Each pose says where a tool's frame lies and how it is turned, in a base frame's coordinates. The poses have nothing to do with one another.
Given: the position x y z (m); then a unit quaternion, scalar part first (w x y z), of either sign.
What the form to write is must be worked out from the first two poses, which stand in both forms.
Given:
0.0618 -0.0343 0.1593 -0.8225 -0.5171 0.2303 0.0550
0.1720 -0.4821 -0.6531 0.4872 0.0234 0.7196 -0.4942
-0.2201 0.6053 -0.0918 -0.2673 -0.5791 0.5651 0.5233
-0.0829 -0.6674 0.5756 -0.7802 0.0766 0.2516 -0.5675
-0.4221 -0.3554 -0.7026 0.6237 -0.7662 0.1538 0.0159
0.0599 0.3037 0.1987 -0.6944 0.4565 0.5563 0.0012
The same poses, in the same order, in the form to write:
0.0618 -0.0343 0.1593 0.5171 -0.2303 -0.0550 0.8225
0.1720 -0.4821 -0.6531 0.0234 0.7196 -0.4942 0.4872
-0.2201 0.6053 -0.0918 0.5791 -0.5651 -0.5233 0.2673
-0.0829 -0.6674 0.5756 -0.0766 -0.2516 0.5675 0.7802
-0.4221 -0.3554 -0.7026 -0.7662 0.1538 0.0159 0.6237
0.0599 0.3037 0.1987 -0.4565 -0.5563 -0.0012 0.6944

